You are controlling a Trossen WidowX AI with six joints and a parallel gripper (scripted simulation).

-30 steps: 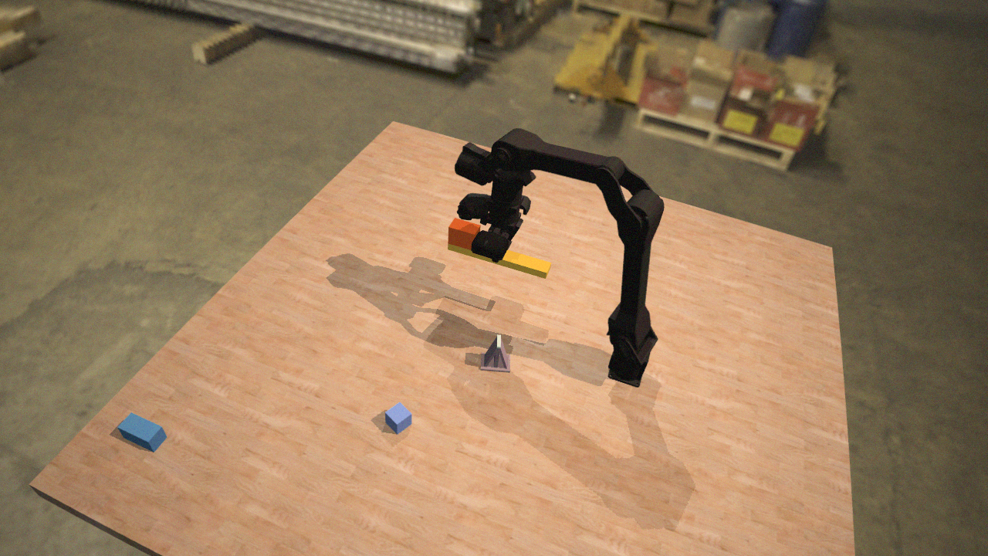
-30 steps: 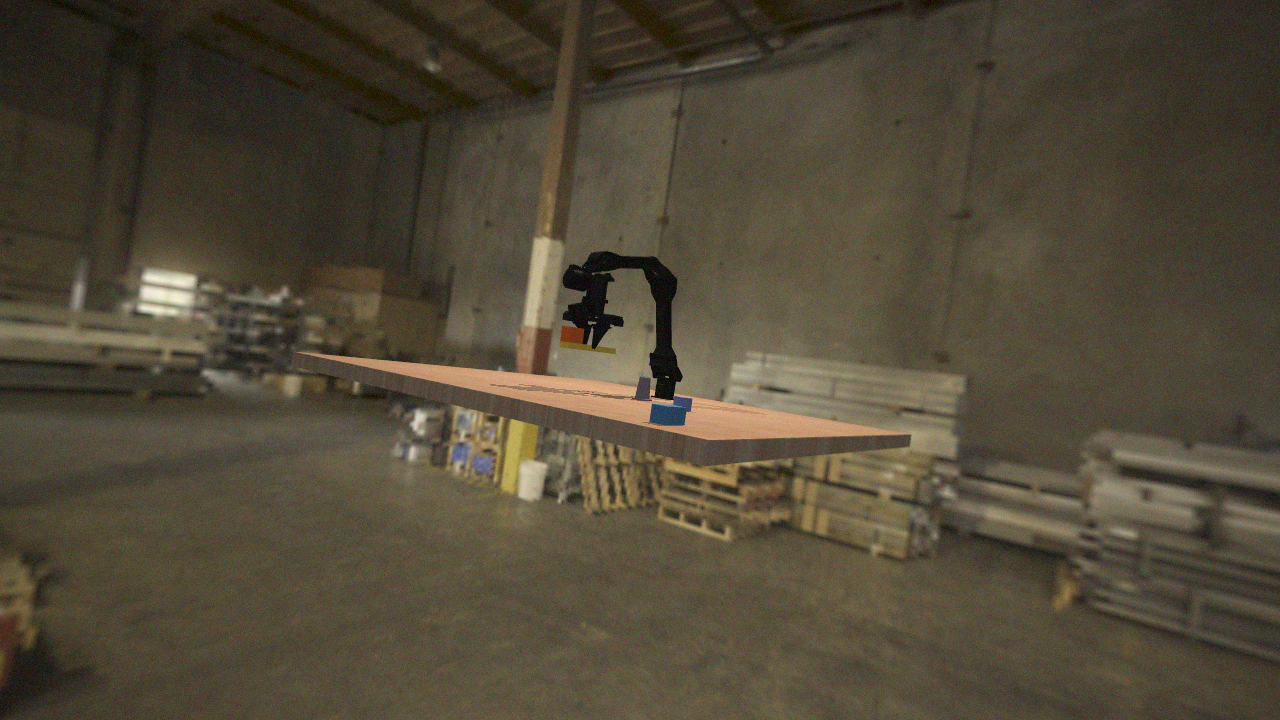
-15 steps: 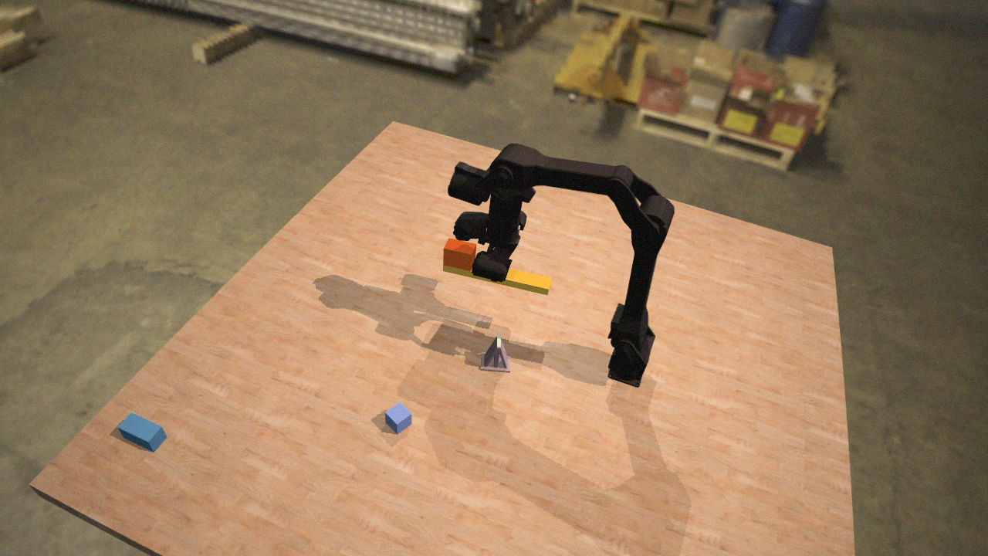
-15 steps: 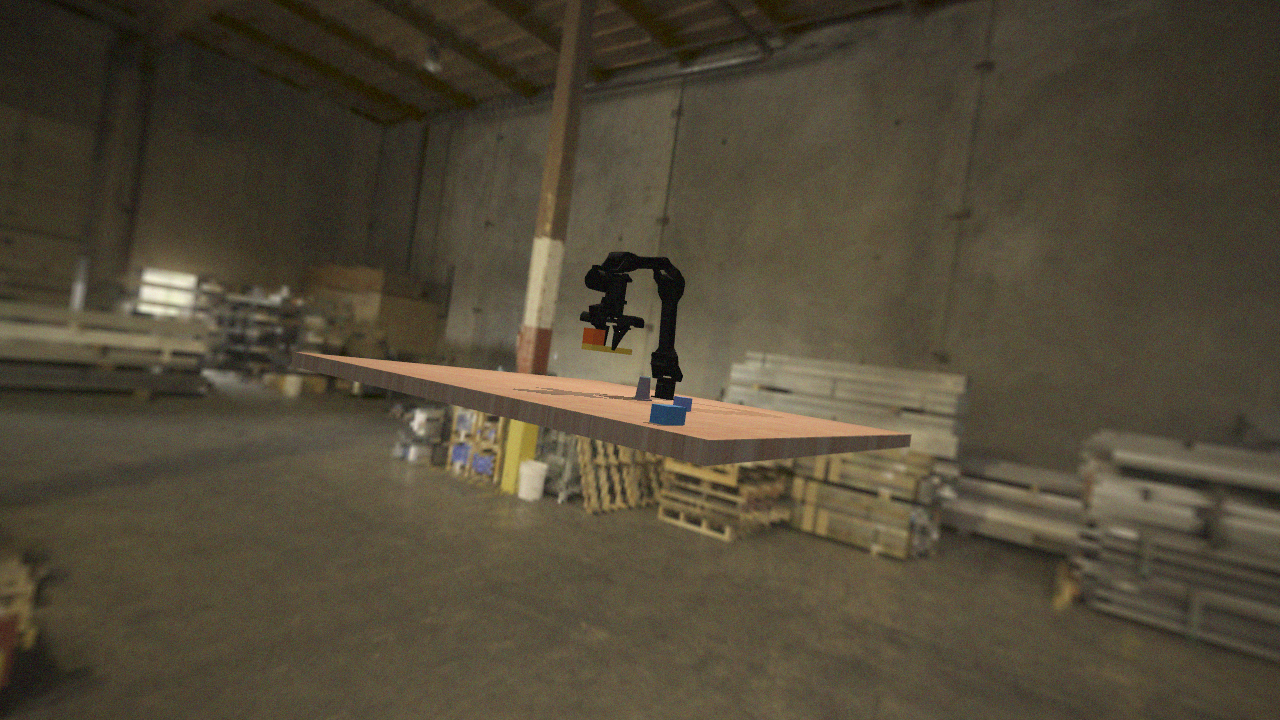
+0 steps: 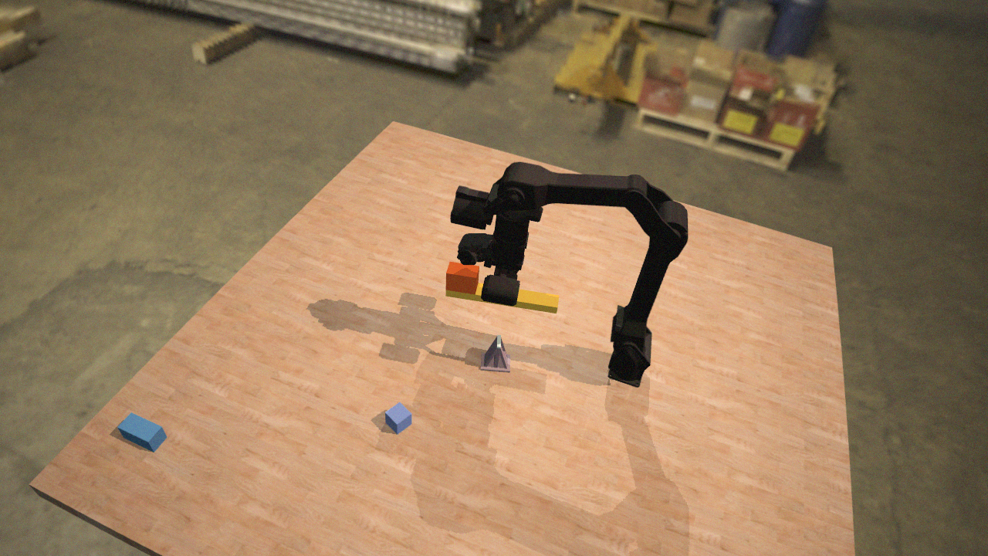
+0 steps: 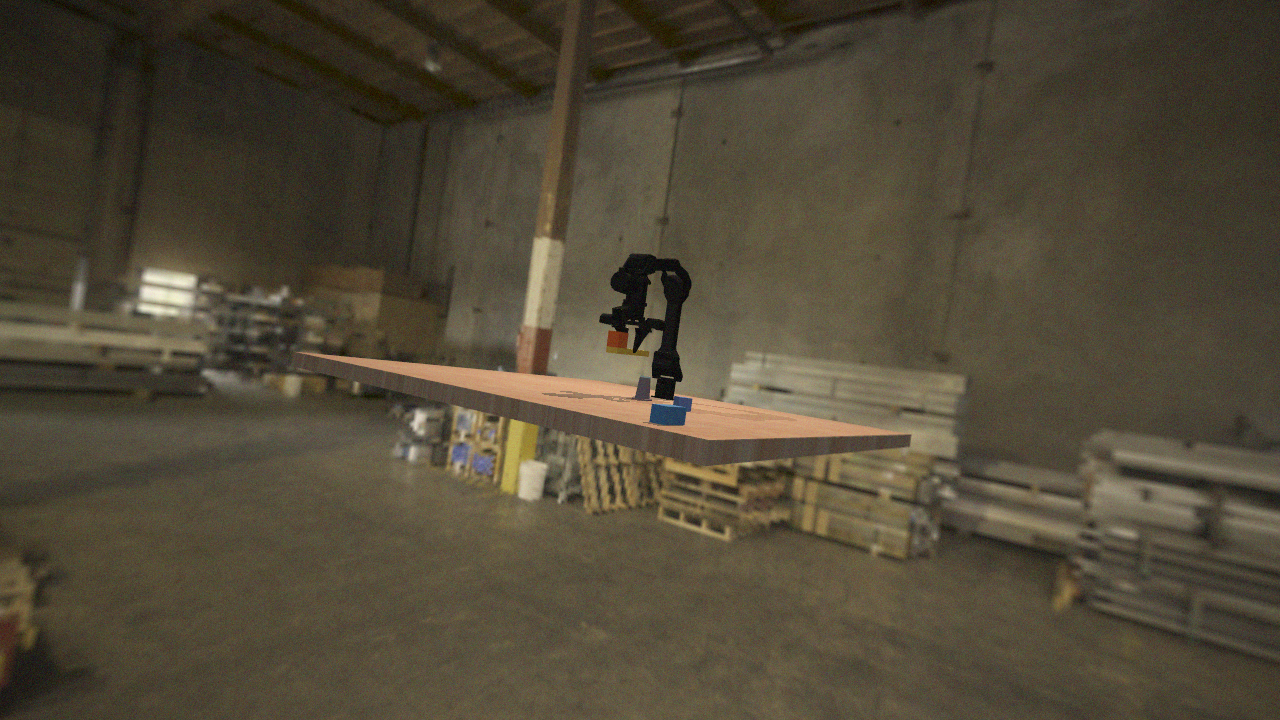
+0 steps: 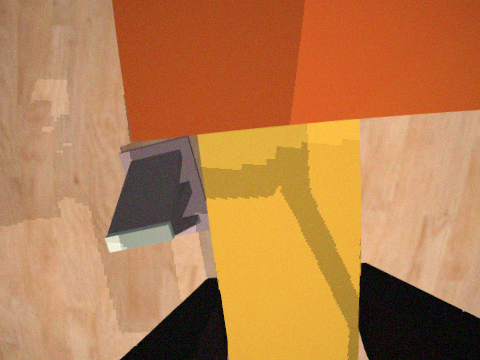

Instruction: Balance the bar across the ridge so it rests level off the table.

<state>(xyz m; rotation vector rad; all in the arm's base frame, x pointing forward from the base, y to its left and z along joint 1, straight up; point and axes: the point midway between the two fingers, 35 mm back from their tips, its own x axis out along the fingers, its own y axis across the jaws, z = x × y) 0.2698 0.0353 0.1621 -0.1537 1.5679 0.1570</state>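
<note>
Right now my gripper tip is 90 mm above the grey ridge, 60 mm to the right of it and 20 mm past it. From my gripper tip the other things lie so: small light-blue cube (260 mm to the left, 110 mm below, 90 mm ahead).
</note>
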